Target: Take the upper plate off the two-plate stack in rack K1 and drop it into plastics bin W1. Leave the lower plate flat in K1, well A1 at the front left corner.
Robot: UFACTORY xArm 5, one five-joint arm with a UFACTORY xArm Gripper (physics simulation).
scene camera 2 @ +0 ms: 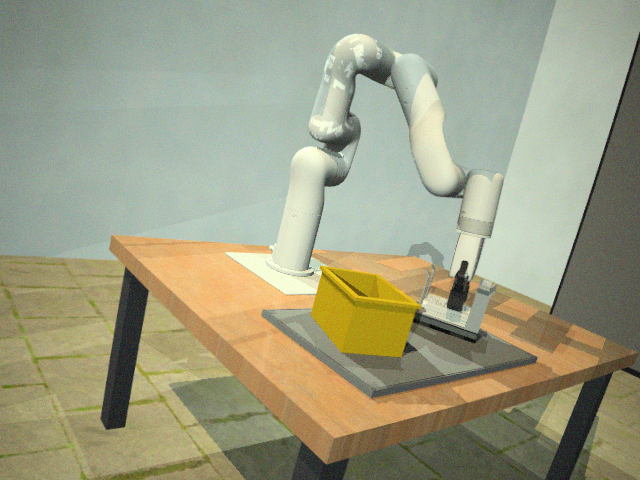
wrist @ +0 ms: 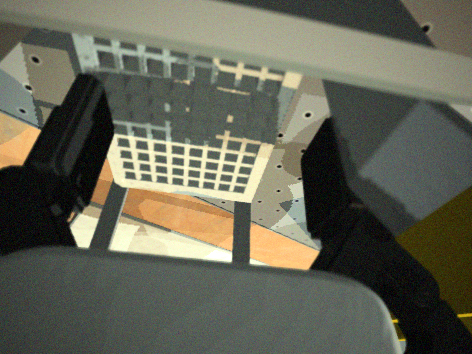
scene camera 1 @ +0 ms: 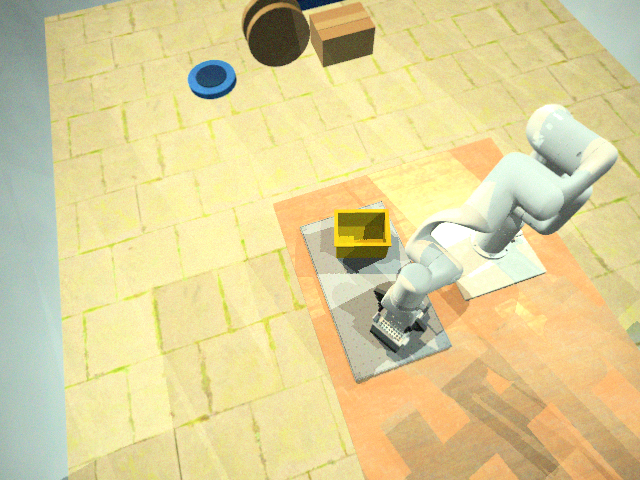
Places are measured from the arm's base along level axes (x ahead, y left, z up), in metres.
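Pixels of known places: gripper, fingertip midpoint: (scene camera 2: pixel 456 305) (wrist: pixel 215 121) (scene camera 1: pixel 394 318); arm's base at its link origin: (scene camera 2: pixel 289 267) (scene camera 1: pixel 489 241).
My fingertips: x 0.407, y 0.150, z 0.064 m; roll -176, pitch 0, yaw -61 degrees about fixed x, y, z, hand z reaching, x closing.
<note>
Ahead of a thing's pixels: the offset from my fingertips to its top centre. "*": to the spot under its first point. Level surfaces: height alone.
A pale plate with a grid of square wells {* 0.021 m ahead, 0.021 m left, 0.007 m down} (scene camera 1: pixel 390 328) (scene camera 2: pixel 438 310) (wrist: pixel 185 159) lies on top in rack K1 {0.018 m back, 0.004 m left, 0.061 m up} (scene camera 1: pixel 381 339) (scene camera 2: pixel 447 329) (wrist: pixel 242 230), and looks level. The lower plate cannot be told apart from it, and well A1 cannot be made out. My gripper (scene camera 1: pixel 399 314) (scene camera 2: pixel 458 302) (wrist: pixel 215 121) is open and low over the rack. In the wrist view its black fingers stand on either side of the plate, with a gap at each side. Plastics bin W1 {0.008 m back, 0.287 m right, 0.041 m up} (scene camera 1: pixel 361 252) (scene camera 2: pixel 374 322) (wrist: pixel 442 245) is yellow, open-topped and upright; its floor is partly in shadow.
The rack's tall grey end panel {* 0.065 m ahead, 0.003 m right, 0.015 m up} (scene camera 2: pixel 482 310) (wrist: pixel 250 32) rises on one side, and two thin posts stand on the opposite side. Rack and bin stand on a grey perforated board {0.013 m ahead, 0.145 m right, 0.058 m down} (scene camera 1: pixel 333 297) (scene camera 2: pixel 379 386) (wrist: pixel 307 142) on the wooden table {0.071 m down} (scene camera 1: pixel 485 372) (scene camera 2: pixel 222 315). The arm's base stands behind the board.
</note>
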